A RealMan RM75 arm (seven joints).
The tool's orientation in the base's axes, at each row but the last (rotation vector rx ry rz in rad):
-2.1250 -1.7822 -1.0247
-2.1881 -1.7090 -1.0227
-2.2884 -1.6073 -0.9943
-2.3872 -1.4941 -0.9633
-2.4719 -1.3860 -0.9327
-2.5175 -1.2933 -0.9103
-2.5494 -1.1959 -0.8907
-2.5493 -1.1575 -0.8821
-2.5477 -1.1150 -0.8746
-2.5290 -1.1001 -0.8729
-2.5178 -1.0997 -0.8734
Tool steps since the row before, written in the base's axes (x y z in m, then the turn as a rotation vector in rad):
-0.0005 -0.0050 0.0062 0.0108 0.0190 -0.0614
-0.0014 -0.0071 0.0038 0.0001 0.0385 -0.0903
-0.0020 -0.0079 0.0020 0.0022 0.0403 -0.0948
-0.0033 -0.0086 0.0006 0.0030 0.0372 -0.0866
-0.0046 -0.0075 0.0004 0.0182 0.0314 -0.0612
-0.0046 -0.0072 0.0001 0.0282 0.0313 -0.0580
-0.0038 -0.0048 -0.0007 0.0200 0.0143 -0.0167
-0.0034 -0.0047 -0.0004 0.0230 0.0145 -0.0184
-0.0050 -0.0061 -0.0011 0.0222 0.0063 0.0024
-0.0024 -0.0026 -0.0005 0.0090 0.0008 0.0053
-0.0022 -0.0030 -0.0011 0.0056 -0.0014 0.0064
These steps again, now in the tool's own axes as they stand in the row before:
-0.0002 0.0026 -0.0075 -0.0216 -0.0123 0.0602
-0.0034 0.0020 -0.0072 -0.0251 -0.0359 0.0879
-0.0053 0.0019 -0.0063 -0.0260 -0.0358 0.0931
-0.0070 0.0015 -0.0058 -0.0232 -0.0320 0.0856
-0.0069 0.0005 -0.0055 -0.0066 -0.0124 0.0697
-0.0069 0.0008 -0.0050 -0.0005 -0.0041 0.0716
-0.0053 0.0003 -0.0030 0.0091 0.0042 0.0280
-0.0049 0.0006 -0.0031 0.0098 0.0062 0.0307
-0.0069 0.0005 -0.0039 0.0170 0.0119 0.0103
-0.0031 0.0000 -0.0018 0.0085 0.0061 0.0000
-0.0036 0.0004 -0.0014 0.0061 0.0051 -0.0033

